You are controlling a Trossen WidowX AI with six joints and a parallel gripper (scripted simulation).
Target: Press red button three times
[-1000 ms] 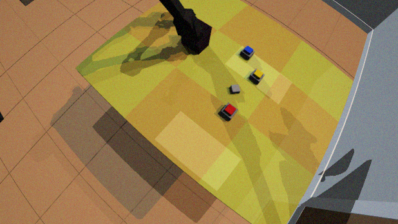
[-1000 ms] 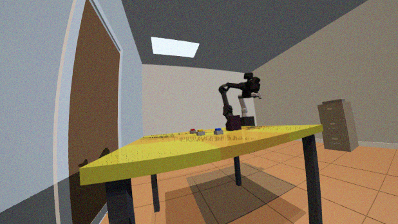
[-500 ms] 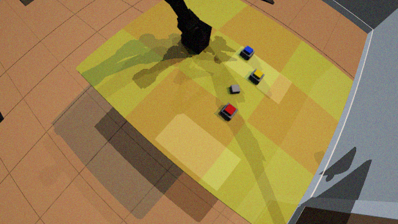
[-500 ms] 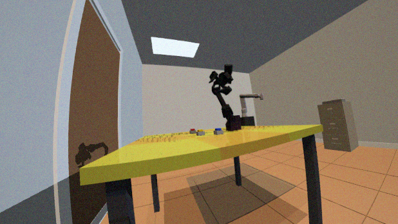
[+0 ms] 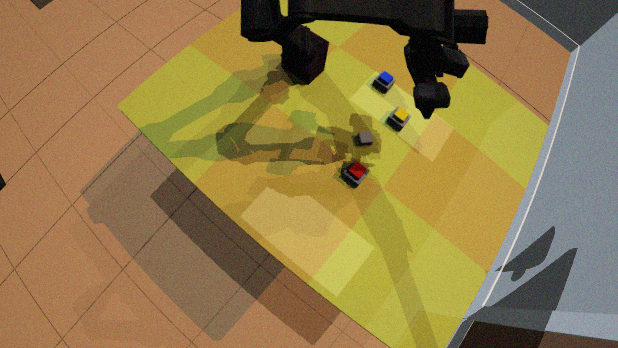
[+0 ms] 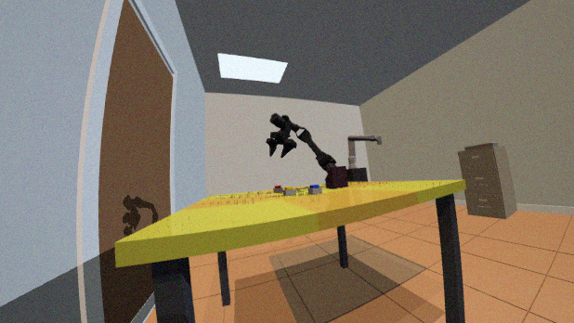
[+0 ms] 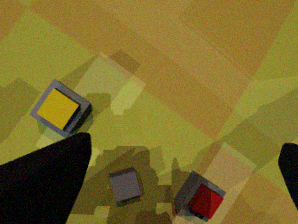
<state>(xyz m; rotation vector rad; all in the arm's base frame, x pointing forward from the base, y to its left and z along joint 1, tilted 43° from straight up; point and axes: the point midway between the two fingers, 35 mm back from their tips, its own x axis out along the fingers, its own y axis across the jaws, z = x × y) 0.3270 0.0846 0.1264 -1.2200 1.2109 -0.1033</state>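
My gripper tip is now 30 mm past the red button, 140 mm to the left of it and 170 mm above it. The rest, counted from my gripper tip: grey block (70 mm behind, 40 mm to the right, 190 mm below); yellow button (40 mm behind, 70 mm to the left, 170 mm below); blue button (140 mm behind, 150 mm to the left, 170 mm below).
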